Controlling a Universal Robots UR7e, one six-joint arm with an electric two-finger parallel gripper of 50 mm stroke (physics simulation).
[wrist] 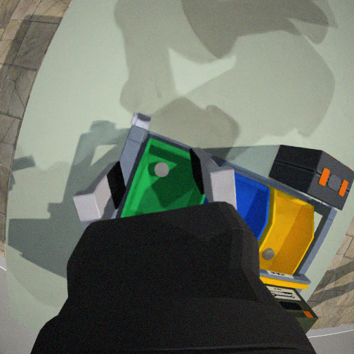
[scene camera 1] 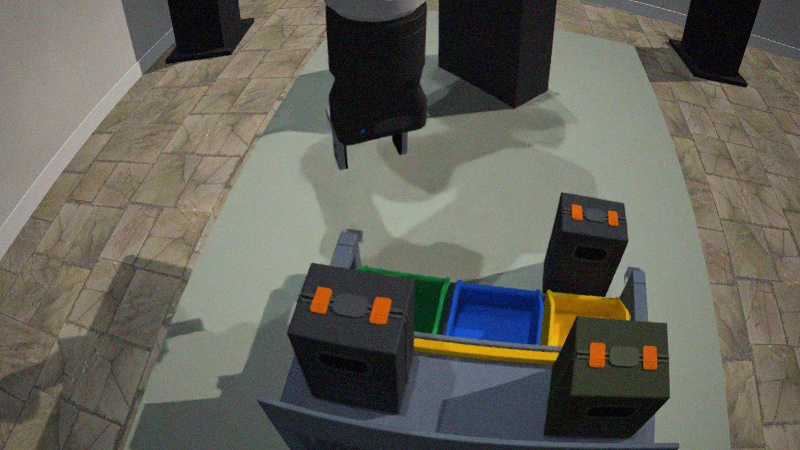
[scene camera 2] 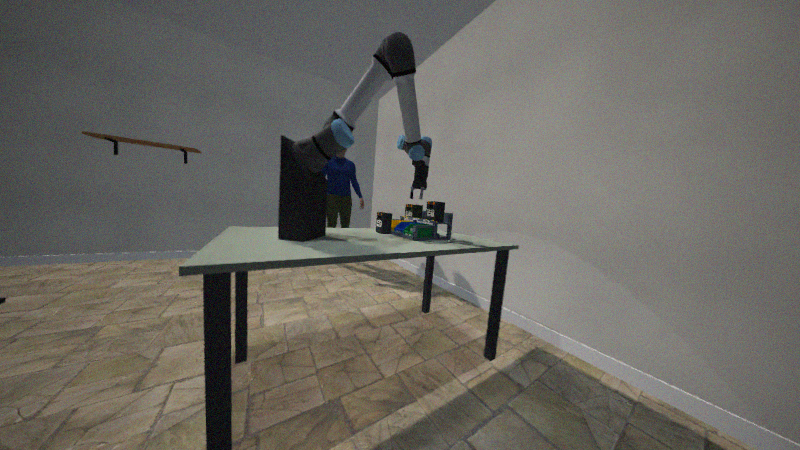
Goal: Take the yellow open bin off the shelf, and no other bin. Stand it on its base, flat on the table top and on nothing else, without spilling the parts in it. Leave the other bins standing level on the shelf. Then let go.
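Seen in the pictures: gripper, fingertip midpoint: [scene camera 1: 370, 154] [scene camera 2: 415, 198]; arm's base, origin of the base link: [scene camera 2: 306, 158].
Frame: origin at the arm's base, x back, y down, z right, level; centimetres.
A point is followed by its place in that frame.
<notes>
The yellow open bin [scene camera 1: 587, 305] @(x -56.1, y 33.1, z -7.8 cm) [wrist: 290, 225] stands at the right end of the row on the grey shelf [scene camera 1: 637, 288] @(x -58.0, y 27.3, z -13.0 cm) [wrist: 132, 152]; a grey round spot shows inside it in the wrist view. The blue bin [scene camera 1: 495, 313] @(x -55.7, y 34.9, z 4.3 cm) [wrist: 252, 205] stands beside it, and the green bin [scene camera 1: 430, 302] @(x -54.1, y 34.9, z 12.3 cm) [wrist: 167, 192] is at the left end. My gripper [scene camera 1: 373, 159] @(x -52.7, y 13.3, z 18.4 cm) [scene camera 2: 416, 197] @(x -52.7, y 13.3, z 18.4 cm) [wrist: 156, 169] is open and empty, pointing down above the shelf area. In the wrist view its fingers frame the green bin, with the yellow bin off to the right. The olive case hides part of the yellow bin in scene camera 1.
A black case [scene camera 1: 352, 347] @(x -73.4, y 13.7, z 18.0 cm) and an olive case [scene camera 1: 620, 372] @(x -75.0, y 16.1, z -3.8 cm) [wrist: 300, 312] stand on the shelf's top board. Another black case [scene camera 1: 587, 246] @(x -53.7, y 24.6, z -5.8 cm) [wrist: 300, 170] stands on the table [scene camera 1: 251, 235] @(x -43.5, y 35.8, z 37.6 cm) [scene camera 2: 251, 246] @(x 20.9, y 35.8, z 15.5 cm), close by the yellow bin's open side. A yellow strip [scene camera 1: 486, 349] @(x -66.9, y 24.6, z 6.8 cm) runs above the bins.
</notes>
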